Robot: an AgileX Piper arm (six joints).
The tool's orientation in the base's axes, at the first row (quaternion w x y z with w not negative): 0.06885 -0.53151 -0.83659 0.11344
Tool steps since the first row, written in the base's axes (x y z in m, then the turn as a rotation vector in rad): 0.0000 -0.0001 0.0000 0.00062 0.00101 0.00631; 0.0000 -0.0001 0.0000 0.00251 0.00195 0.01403; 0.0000 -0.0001 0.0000 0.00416 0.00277 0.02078; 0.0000 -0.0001 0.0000 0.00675 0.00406 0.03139; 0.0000 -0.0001 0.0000 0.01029 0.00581 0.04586; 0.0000 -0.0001 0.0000 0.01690 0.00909 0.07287; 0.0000 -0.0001 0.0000 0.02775 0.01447 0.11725
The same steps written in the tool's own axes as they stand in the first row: -0.0001 0.0000 0.0000 0.00062 -0.00070 -0.00635; -0.0001 0.0000 0.0000 0.00062 -0.00070 -0.01436; -0.0001 0.0000 0.0000 0.00062 -0.00070 -0.02135; -0.0001 0.0000 0.0000 0.00063 -0.00070 -0.03235; -0.0001 0.0000 0.0000 0.00063 -0.00069 -0.04735; -0.0001 0.0000 0.0000 0.00064 -0.00068 -0.07535; -0.0001 0.0000 0.0000 0.00065 -0.00067 -0.12135
